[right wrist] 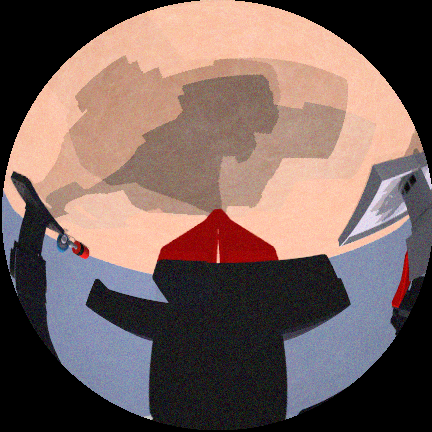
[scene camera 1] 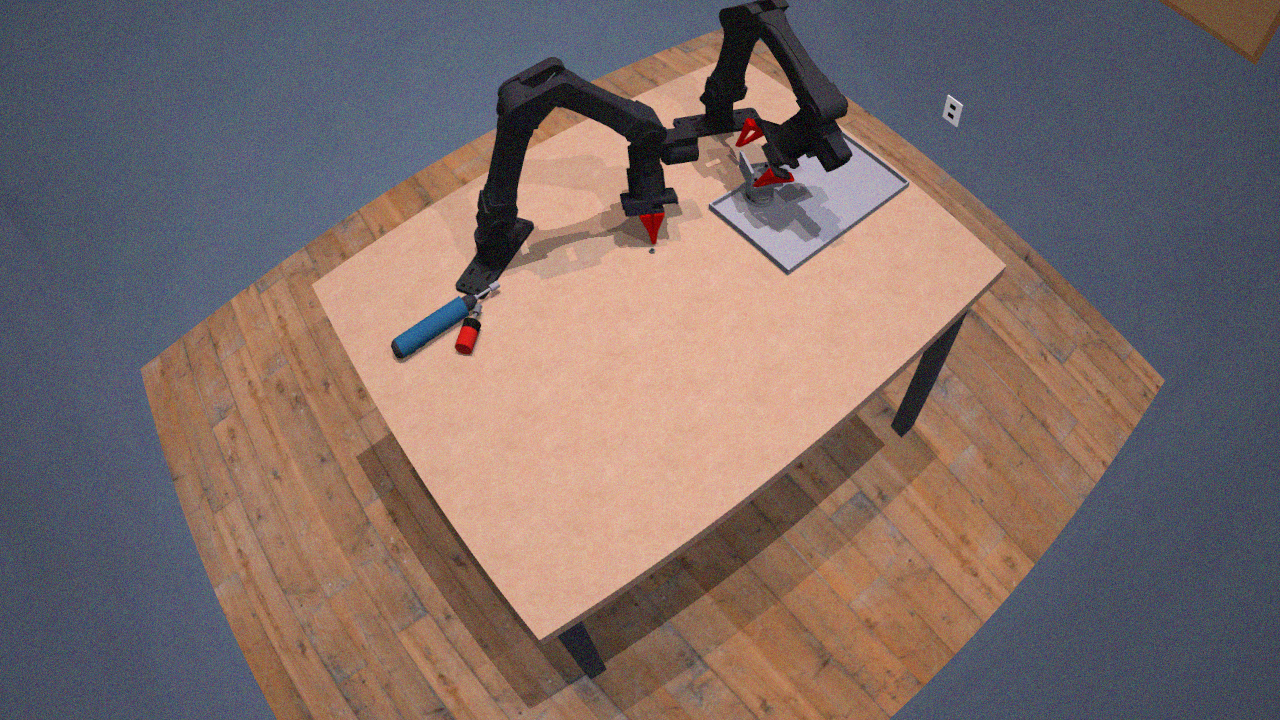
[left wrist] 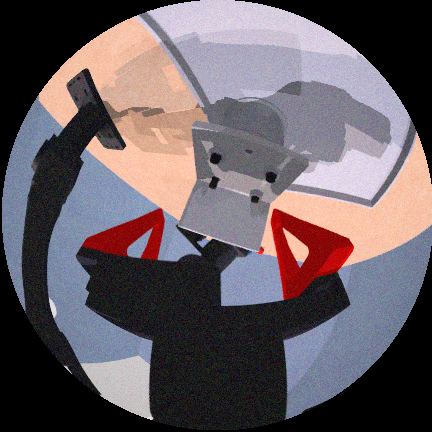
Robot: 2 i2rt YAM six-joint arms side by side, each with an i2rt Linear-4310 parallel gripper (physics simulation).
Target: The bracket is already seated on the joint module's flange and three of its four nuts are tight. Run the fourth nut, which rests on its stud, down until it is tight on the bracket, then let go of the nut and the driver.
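Places are measured from the left arm's base along level axes (x up, y right, z ahead), in metres.
Pixels of known places: left gripper, between the fingertips: [scene camera 1: 746, 165] [left wrist: 217, 214]; right gripper, between the fingertips: [right wrist: 217, 215] [scene camera 1: 653, 243]; left arm's base, origin of its link: [scene camera 1: 718, 124] [left wrist: 95, 112]; right arm's base, origin of its link: [right wrist: 38, 207] [scene camera 1: 495, 256].
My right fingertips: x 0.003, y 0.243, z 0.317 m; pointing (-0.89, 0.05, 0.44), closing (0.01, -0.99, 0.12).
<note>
For each thing: its top centre in the pictures, then the offset to it from my right fingertips.
- joint module, centre of its top: [scene camera 1: 761, 171] dx +0.075, dy -0.242, dz -0.066 m
- small dark nut, centre of its top: [scene camera 1: 652, 249] dx +0.002, dy +0.008, dz +0.017 m
- blue-handled tool, centre of its top: [scene camera 1: 443, 311] [right wrist: 60, 250] dx +0.038, dy +0.411, dz +0.066 m
- red-handled driver, centre of its top: [scene camera 1: 469, 321] [right wrist: 76, 254] dx +0.031, dy +0.365, dz +0.099 m
- grey tray, centre of its top: [scene camera 1: 817, 190] dx +0.013, dy -0.367, dz -0.047 m
The grey L-shaped bracket [scene camera 1: 746, 170] [left wrist: 225, 210] sits on the joint module [scene camera 1: 759, 195] at the tray's near-left part. Dark nuts or stud ends show on its plate in the left wrist view; how far down each sits is unclear. My left gripper [scene camera 1: 760, 154] [left wrist: 217, 214] is open and empty, its fingers on either side of the bracket. A small dark nut [scene camera 1: 651, 250] lies on the table by the right fingertips; it does not show in the right wrist view. My right gripper [scene camera 1: 654, 241] [right wrist: 217, 215] is shut and empty, pointing down close above the table.
A blue-handled tool [scene camera 1: 429, 328] [right wrist: 62, 243] and a red-handled driver [scene camera 1: 467, 336] [right wrist: 80, 248] lie together at the table's left side, by the right arm's base. The grey tray [scene camera 1: 750, 240] [left wrist: 330, 196] [right wrist: 356, 200] has a raised rim and lies at the table's right part.
</note>
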